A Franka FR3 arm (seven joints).
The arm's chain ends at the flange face. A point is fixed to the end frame.
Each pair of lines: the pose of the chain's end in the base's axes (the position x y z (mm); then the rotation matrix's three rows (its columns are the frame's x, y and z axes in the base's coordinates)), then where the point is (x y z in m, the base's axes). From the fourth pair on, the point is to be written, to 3 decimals.
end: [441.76 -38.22 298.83], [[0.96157 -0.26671 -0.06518], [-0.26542 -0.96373 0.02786], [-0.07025 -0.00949 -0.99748]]
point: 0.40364 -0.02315 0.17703
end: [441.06 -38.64 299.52], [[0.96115 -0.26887 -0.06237], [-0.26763 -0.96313 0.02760], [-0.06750 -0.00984 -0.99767]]
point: 0.40331 -0.02353 0.17761
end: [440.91 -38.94 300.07], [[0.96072 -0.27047 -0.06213], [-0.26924 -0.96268 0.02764], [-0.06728 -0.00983 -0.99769]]
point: 0.40321 -0.02378 0.17815
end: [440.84 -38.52 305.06], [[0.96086 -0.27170 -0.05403], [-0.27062 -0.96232 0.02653], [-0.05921 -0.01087 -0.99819]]
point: 0.404 -0.023 0.183
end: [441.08 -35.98 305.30], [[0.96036 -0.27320 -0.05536], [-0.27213 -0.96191 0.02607], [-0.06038 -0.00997 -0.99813]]
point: 0.404 -0.021 0.183
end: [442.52 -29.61 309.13], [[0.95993 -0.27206 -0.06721], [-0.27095 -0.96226 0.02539], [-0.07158 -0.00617 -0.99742]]
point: 0.404 -0.015 0.187
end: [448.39 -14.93 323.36], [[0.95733 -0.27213 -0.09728], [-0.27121 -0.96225 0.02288], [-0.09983 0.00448 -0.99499]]
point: 0.406 0.000 0.203
